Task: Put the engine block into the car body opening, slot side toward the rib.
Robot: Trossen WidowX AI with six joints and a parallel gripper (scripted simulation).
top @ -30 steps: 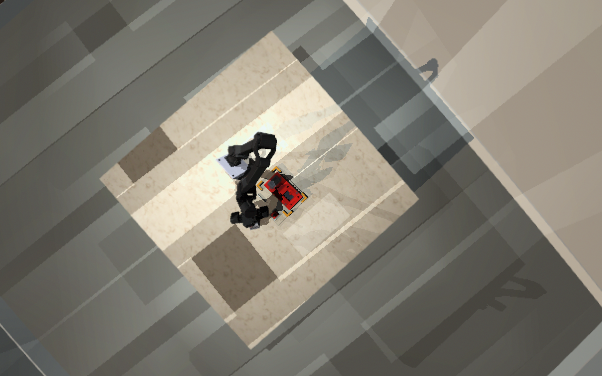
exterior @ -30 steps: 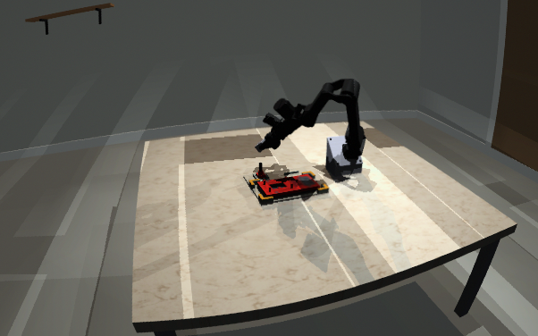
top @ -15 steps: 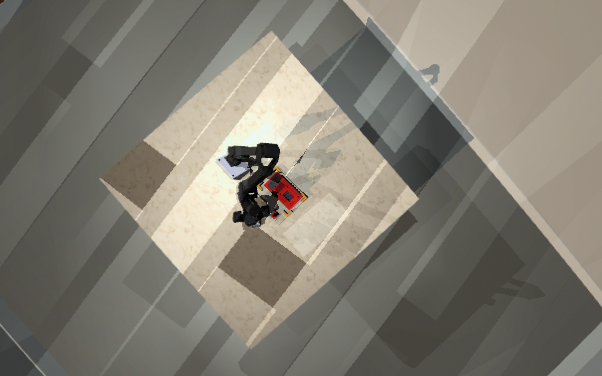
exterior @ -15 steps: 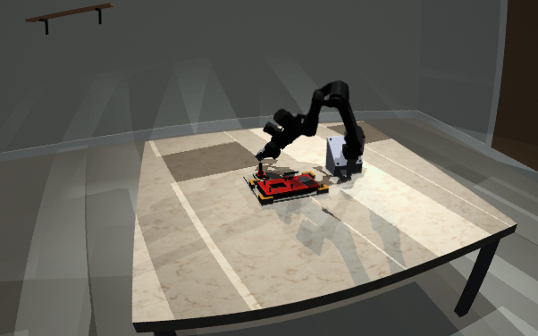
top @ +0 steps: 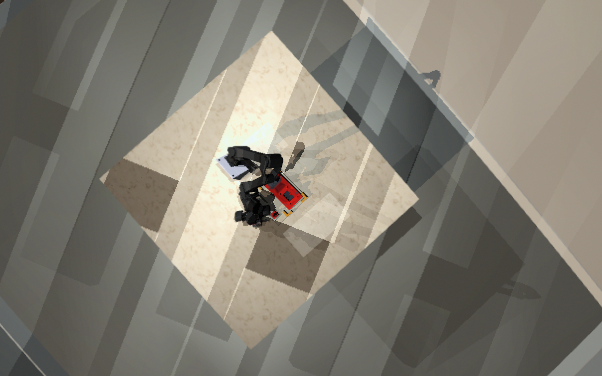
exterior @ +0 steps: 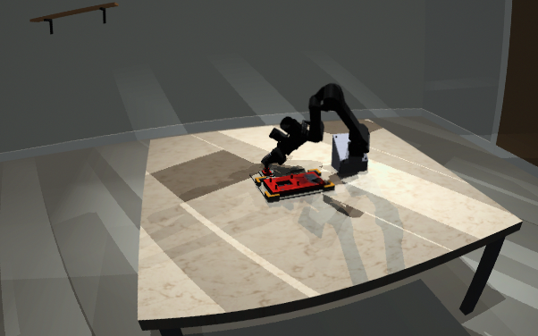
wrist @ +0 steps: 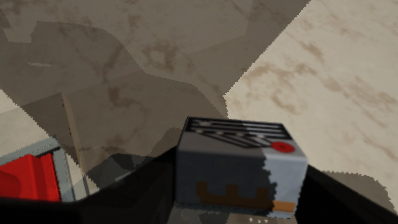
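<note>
Now: gripper tip right at the grey-white engine block.
</note>
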